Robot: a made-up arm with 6 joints.
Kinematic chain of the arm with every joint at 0, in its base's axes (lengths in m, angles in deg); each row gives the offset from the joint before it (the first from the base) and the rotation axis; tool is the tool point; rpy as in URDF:
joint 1: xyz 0 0.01 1.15 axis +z
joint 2: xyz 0.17 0 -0.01 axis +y
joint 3: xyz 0.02 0 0.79 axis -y
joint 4: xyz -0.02 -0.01 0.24 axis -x
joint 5: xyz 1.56 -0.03 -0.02 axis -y
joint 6: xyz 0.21 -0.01 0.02 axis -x
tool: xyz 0 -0.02 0 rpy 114.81 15.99 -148.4
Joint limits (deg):
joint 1: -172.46..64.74
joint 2: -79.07..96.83
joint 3: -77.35..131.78
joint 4: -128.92..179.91
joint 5: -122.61..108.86
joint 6: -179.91..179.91
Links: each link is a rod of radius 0.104 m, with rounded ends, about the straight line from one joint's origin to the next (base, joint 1, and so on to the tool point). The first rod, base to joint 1, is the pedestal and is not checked.
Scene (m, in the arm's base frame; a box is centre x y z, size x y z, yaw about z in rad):
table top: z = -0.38
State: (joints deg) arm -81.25 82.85 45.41 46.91 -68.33 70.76
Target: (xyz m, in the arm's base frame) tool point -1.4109 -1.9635 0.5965
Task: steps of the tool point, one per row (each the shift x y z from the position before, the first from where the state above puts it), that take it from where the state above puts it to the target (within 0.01 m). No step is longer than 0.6 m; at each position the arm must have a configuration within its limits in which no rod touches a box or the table.
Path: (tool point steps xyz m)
1: -0.5477 -0.0021 0.0905
2: -0.5381 0.1283 0.0920
3: -0.4967 0.2542 0.0921

